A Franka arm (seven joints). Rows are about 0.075 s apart.
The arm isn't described. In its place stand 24 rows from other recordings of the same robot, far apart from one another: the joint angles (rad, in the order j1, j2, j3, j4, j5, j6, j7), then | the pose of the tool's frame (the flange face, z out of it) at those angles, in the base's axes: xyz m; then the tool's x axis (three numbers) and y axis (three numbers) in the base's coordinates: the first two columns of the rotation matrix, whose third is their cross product.
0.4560 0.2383 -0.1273 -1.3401 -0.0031 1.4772 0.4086 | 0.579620 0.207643 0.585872 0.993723 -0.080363 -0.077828 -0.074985 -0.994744 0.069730
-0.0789 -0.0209 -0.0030 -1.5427 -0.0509 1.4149 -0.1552 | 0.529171 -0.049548 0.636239 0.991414 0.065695 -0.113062 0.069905 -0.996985 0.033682
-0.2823 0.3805 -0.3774 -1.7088 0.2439 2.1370 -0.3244 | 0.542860 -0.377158 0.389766 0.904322 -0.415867 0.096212 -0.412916 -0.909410 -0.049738
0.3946 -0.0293 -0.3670 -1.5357 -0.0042 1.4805 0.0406 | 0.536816 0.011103 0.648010 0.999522 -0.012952 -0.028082 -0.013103 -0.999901 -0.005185
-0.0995 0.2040 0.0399 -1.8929 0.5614 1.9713 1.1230 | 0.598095 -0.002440 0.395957 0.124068 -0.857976 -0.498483 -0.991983 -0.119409 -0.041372
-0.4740 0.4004 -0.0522 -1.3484 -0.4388 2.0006 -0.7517 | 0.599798 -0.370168 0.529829 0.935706 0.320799 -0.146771 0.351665 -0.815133 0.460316
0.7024 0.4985 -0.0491 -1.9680 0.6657 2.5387 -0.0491 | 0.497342 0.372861 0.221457 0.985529 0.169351 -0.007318 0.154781 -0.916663 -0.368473
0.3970 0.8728 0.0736 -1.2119 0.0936 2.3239 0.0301 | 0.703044 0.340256 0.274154 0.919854 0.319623 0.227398 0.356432 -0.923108 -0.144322
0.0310 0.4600 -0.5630 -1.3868 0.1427 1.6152 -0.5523 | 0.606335 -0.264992 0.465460 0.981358 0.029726 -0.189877 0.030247 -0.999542 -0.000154
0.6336 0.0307 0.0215 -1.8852 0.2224 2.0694 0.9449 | 0.457144 0.365501 0.502977 0.928481 -0.361357 -0.085700 -0.371280 -0.897803 -0.236856
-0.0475 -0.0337 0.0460 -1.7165 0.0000 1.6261 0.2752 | 0.544425 -0.000450 0.578829 0.960406 -0.273290 -0.054150 -0.272770 -0.961931 0.016900
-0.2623 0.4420 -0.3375 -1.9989 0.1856 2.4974 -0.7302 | 0.512274 -0.342467 0.255584 0.998211 0.024659 0.054476 0.020623 -0.997086 0.073440
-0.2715 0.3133 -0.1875 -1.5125 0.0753 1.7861 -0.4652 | 0.592973 -0.269683 0.483720 0.999718 -0.002866 -0.023575 -0.003553 -0.999568 -0.029160
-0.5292 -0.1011 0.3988 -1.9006 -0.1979 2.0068 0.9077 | 0.547886 -0.075785 0.559479 0.539234 -0.788531 0.295712 -0.824400 -0.565977 -0.005904
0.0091 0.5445 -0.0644 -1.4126 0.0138 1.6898 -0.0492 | 0.677021 -0.028729 0.366435 0.964577 -0.005599 -0.263744 -0.003729 -0.999964 0.007590
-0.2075 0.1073 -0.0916 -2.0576 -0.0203 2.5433 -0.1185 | 0.575238 -0.175837 0.425100 0.921103 -0.138662 0.363787 -0.175519 -0.981976 0.070119
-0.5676 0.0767 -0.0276 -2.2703 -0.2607 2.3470 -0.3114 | 0.433959 -0.298385 0.324976 0.991608 -0.106421 -0.073398 -0.092546 -0.980784 0.171749
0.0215 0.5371 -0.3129 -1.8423 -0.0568 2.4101 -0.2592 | 0.627135 -0.173510 0.252380 0.998497 0.054248 -0.007771 0.054700 -0.977948 0.201560
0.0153 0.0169 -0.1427 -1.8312 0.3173 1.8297 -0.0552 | 0.565505 -0.046532 0.517103 0.987954 -0.154127 -0.013851 -0.151180 -0.942191 -0.299033
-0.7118 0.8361 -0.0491 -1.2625 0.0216 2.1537 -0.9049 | 0.555314 -0.514306 0.259980 0.988506 0.149769 0.020604 0.148454 -0.987390 0.054972
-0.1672 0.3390 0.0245 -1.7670 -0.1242 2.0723 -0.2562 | 0.632223 -0.098482 0.369142 0.983596 0.170088 -0.060068 0.174864 -0.980824 0.086064
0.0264 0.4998 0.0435 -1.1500 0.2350 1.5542 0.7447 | 0.687884 0.066068 0.511568 0.760138 -0.603610 -0.240512 -0.640549 -0.758245 -0.121495
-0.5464 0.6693 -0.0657 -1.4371 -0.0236 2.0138 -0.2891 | 0.585774 -0.402760 0.290781 0.949616 -0.295148 -0.105442 -0.293376 -0.955451 0.032291
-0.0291 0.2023 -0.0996 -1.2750 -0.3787 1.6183 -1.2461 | 0.611153 -0.109557 0.658942 0.457343 0.828790 -0.322404 0.885241 -0.389728 0.253891
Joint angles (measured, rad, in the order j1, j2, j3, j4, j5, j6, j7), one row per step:
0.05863, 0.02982, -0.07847, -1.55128, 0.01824, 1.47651, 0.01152
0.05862, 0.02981, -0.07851, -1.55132, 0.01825, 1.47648, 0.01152
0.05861, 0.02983, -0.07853, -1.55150, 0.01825, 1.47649, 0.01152
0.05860, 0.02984, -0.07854, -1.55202, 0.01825, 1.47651, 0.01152
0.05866, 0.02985, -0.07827, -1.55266, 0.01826, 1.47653, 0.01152
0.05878, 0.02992, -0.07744, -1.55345, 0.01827, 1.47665, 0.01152
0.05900, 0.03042, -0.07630, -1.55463, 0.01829, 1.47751, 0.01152
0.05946, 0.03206, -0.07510, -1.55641, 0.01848, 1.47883, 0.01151
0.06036, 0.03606, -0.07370, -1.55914, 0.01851, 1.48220, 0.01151
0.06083, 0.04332, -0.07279, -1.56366, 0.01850, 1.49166, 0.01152
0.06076, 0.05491, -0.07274, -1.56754, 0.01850, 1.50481, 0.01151
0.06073, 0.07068, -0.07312, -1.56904, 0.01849, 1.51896, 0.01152
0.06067, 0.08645, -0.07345, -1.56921, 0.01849, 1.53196, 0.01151
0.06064, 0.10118, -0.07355, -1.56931, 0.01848, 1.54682, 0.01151
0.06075, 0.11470, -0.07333, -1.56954, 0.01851, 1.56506, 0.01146
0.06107, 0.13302, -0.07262, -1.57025, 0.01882, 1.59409, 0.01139
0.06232, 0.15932, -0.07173, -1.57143, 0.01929, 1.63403, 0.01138
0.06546, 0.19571, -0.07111, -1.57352, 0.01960, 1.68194, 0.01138
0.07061, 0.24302, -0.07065, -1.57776, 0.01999, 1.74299, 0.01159
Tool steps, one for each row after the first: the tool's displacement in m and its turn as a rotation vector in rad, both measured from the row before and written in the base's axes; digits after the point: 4 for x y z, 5 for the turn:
0.0000, 0.0000, 0.0000, 0.00001, 0.00006, -0.00005
0.0000, 0.0000, -0.0001, 0.00000, 0.00019, -0.00003
0.0000, 0.0000, -0.0002, 0.00001, 0.00051, -0.00002
0.0000, 0.0002, -0.0003, 0.00003, 0.00063, 0.00033
0.0000, 0.0005, -0.0004, 0.00004, 0.00074, 0.00095
0.0002, 0.0007, -0.0008, 0.00003, 0.00082, 0.00134
0.0005, 0.0010, -0.0016, 0.00014, 0.00210, 0.00164
0.0014, 0.0013, -0.0032, -0.00017, 0.00336, 0.00224
0.0028, 0.0008, -0.0054, -0.00048, 0.00231, 0.00121
0.0044, 0.0001, -0.0073, -0.00082, 0.00230, -0.00022
0.0055, 0.0000, -0.0085, -0.00116, 0.00309, -0.00062
0.0054, 0.0000, -0.0081, -0.00116, 0.00291, -0.00054
0.0052, 0.0001, -0.0074, -0.00112, -0.00006, -0.00030
0.0052, 0.0003, -0.0066, -0.00102, -0.00451, 0.00018
0.0074, 0.0008, -0.0089, -0.00110, -0.01003, 0.00077
0.0100, 0.0015, -0.0131, -0.00151, -0.01250, 0.00173
0.0124, 0.0026, -0.0193, -0.00237, -0.00950, 0.00336
0.0145, 0.0040, -0.0265, -0.00309, -0.00960, 0.00500

